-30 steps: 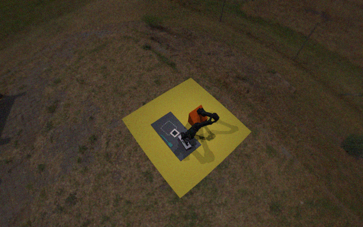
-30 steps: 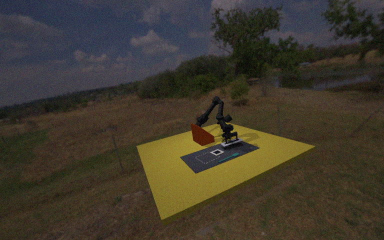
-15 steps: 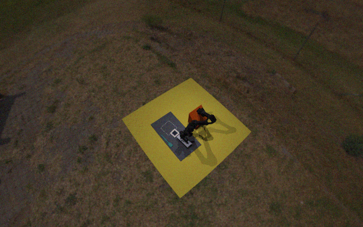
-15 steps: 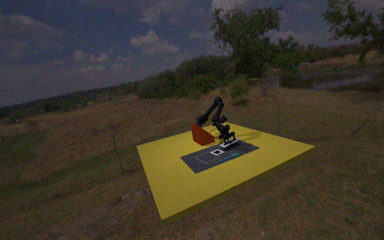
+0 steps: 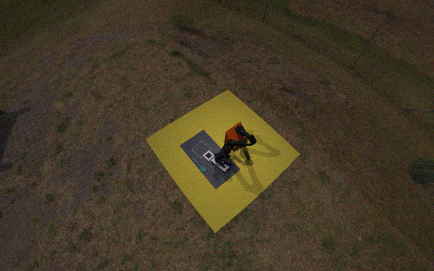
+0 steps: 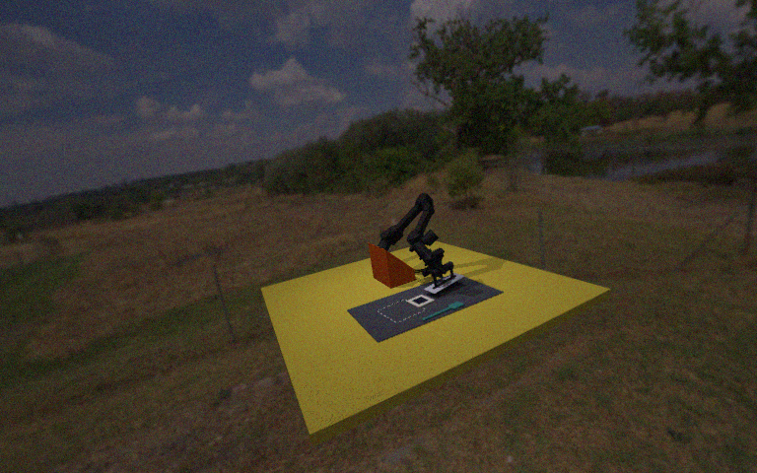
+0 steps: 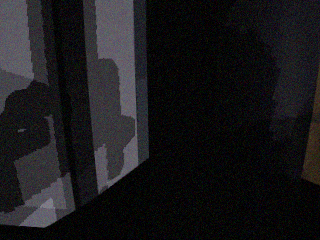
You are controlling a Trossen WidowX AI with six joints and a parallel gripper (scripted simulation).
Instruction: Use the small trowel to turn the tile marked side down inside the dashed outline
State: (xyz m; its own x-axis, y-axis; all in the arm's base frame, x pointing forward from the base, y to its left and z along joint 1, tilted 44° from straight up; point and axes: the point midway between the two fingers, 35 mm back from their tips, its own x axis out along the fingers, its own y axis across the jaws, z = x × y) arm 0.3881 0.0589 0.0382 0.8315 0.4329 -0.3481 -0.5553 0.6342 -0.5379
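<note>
Now: gripper tip 120 mm to the left of the dark grey mat, 110 mm above it and 10 mm past it. The rest, counted from my gripper tip: teal bar 130 mm ahead, 120 mm to the right, 80 mm below; tile 140 mm to the right, 80 mm below, 20 mm behind; trowel 20 mm behind, 10 mm below.
</note>
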